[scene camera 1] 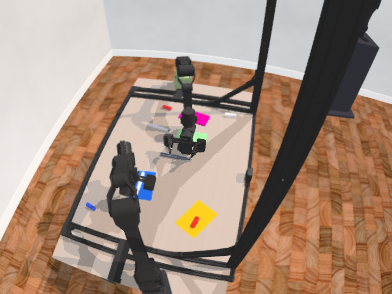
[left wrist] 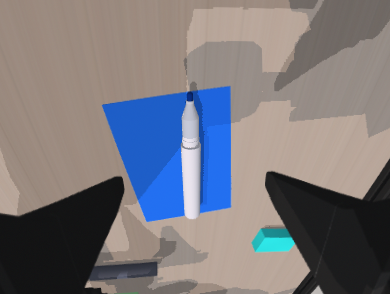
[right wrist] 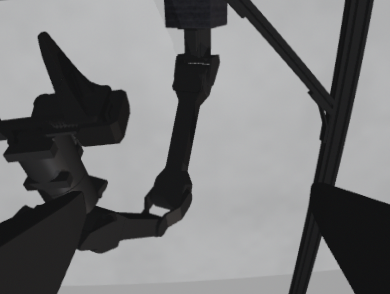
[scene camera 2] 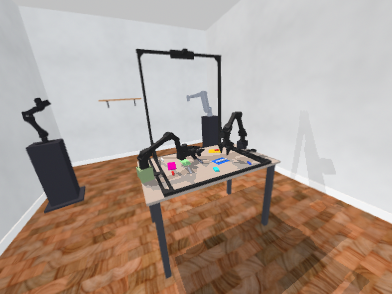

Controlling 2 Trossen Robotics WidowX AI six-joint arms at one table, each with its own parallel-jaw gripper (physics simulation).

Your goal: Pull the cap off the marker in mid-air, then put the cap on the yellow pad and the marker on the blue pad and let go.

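Frame: origin at the left arm's base, x ahead, y left, z up, level; centimetres.
Seen in the pictures: left gripper, fingertip midpoint: (scene camera 1: 135, 184) (left wrist: 195, 181) (scene camera 2: 224, 154); right gripper, fingertip midpoint: (scene camera 1: 180, 155) (right wrist: 199, 198) (scene camera 2: 202, 148); left arm's base, origin of the base link: (scene camera 1: 153, 284) (right wrist: 197, 26) (scene camera 2: 242, 140); right arm's base, origin of the base link: (scene camera 2: 144, 167).
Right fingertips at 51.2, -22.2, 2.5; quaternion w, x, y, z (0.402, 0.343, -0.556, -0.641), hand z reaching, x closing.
Note:
Offsets run from my right fingertips to a thing's top centre, as dx, dy, dz.
The uncapped white marker {-3.7, +20.2, -9.5} (left wrist: 191, 175) with a blue tip lies across the blue pad (left wrist: 220, 165) (scene camera 1: 146, 194) (scene camera 2: 220, 161), its ends near two opposite edges. My left gripper (left wrist: 195, 181) is open above it, with one finger on either side and touching neither side. A short red piece {-26.8, +0.7, -9.4} (scene camera 1: 194, 222) (scene camera 2: 217, 150), which looks like a cap, lies on the yellow pad {-25.1, -0.4, -11.2} (scene camera 1: 201, 208) (scene camera 2: 212, 151). My right gripper (right wrist: 199, 198) (scene camera 1: 180, 155) is open and empty, held above the table away from both pads. In scene camera 1, the left arm hides part of the blue pad and marker.
A magenta pad {+31.1, -14.2, -10.5} (scene camera 1: 201, 118) (scene camera 2: 171, 166) and a green pad {+17.6, -9.3, -10.5} (scene camera 1: 200, 136) lie near the right arm. A dark pen {+7.7, +1.1, -9.4} (left wrist: 125, 270), a grey pen {+28.3, +5.4, -9.7} (scene camera 1: 158, 127), a cyan block {+15.6, +25.0, -9.8} (left wrist: 272, 241) (scene camera 2: 216, 169) and a blue piece {-10.3, +44.6, -9.2} (scene camera 1: 90, 206) (scene camera 2: 249, 163) lie about. A black frame borders the table.

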